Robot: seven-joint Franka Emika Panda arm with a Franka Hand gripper.
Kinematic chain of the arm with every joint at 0, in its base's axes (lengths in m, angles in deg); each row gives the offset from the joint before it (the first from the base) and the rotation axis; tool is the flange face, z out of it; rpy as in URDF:
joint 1: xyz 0 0 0.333 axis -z
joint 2: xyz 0 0 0 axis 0.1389 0.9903 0
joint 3: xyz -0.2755 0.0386 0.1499 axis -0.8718 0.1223 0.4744
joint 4: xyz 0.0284 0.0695 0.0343 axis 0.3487 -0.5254 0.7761
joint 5: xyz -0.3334 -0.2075 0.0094 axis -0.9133 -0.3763 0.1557
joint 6: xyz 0 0 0 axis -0.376 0.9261 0.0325
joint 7: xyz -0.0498 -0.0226 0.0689 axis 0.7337 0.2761 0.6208
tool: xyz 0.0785 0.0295 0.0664 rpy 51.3 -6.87 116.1
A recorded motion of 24 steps. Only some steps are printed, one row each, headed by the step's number.
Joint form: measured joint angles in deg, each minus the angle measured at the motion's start. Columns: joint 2, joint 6, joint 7, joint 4, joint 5, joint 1, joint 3.
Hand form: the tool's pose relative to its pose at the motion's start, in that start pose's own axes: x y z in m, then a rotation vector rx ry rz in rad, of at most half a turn. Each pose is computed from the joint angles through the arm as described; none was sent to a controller.
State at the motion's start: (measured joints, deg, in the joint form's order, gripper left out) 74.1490 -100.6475 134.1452 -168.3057 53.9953 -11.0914 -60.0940
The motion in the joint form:
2: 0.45 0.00 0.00 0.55 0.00 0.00 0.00
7: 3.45 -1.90 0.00 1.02 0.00 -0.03 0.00
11: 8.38 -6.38 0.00 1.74 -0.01 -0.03 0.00
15: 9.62 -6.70 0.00 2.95 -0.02 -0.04 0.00
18: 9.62 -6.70 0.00 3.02 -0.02 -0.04 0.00
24: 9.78 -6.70 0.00 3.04 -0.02 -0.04 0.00
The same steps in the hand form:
2: 0.0019 -0.0023 0.0006 0.0015 0.0009 0.0001
7: 0.0023 -0.0030 0.0221 -0.0061 -0.0071 0.0001
11: 0.0032 -0.0039 0.0561 -0.0012 -0.0056 0.0010
15: 0.0070 -0.0086 0.0601 0.0031 -0.0028 0.0010
18: 0.0073 -0.0090 0.0597 0.0040 -0.0020 0.0010
24: 0.0071 -0.0087 0.0611 0.0022 -0.0037 0.0010

